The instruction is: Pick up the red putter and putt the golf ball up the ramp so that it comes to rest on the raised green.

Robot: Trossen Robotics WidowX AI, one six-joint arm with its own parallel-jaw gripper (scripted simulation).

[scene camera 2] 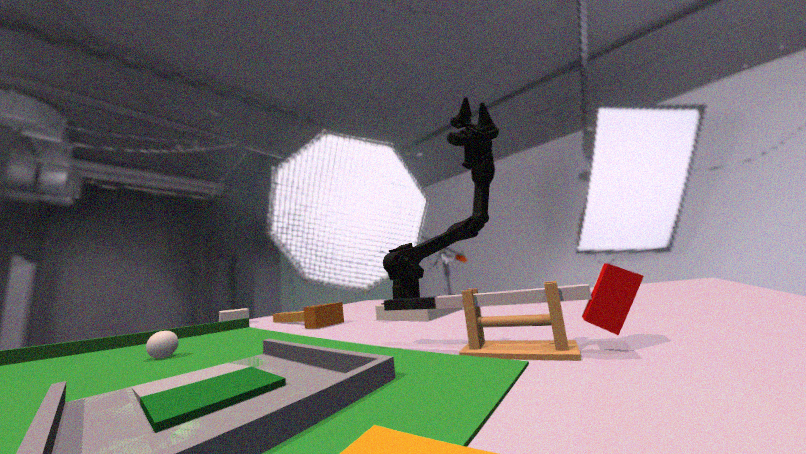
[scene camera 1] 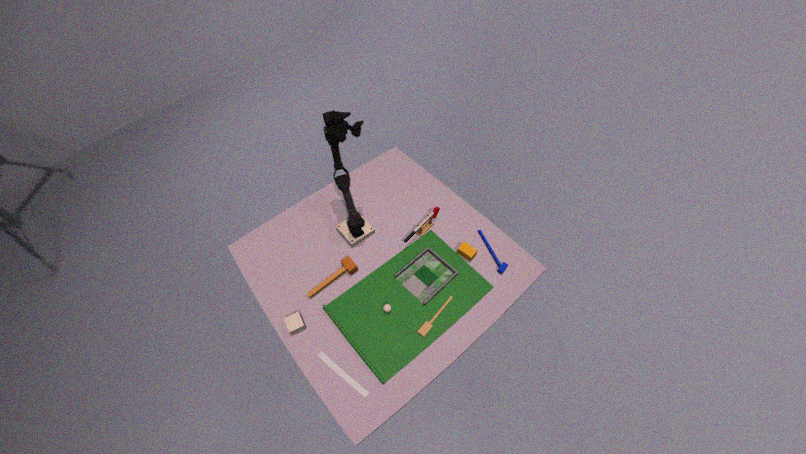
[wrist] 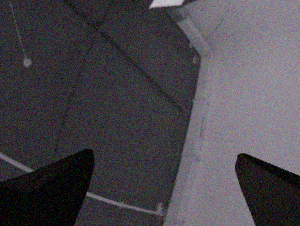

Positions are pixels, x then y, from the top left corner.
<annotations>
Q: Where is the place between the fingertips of my gripper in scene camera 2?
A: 473, 99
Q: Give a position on a green turf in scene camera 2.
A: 434, 395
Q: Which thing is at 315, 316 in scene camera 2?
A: A wooden mallet.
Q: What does my gripper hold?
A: Nothing.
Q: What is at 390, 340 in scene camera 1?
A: A green turf.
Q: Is my gripper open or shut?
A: Open.
</annotations>
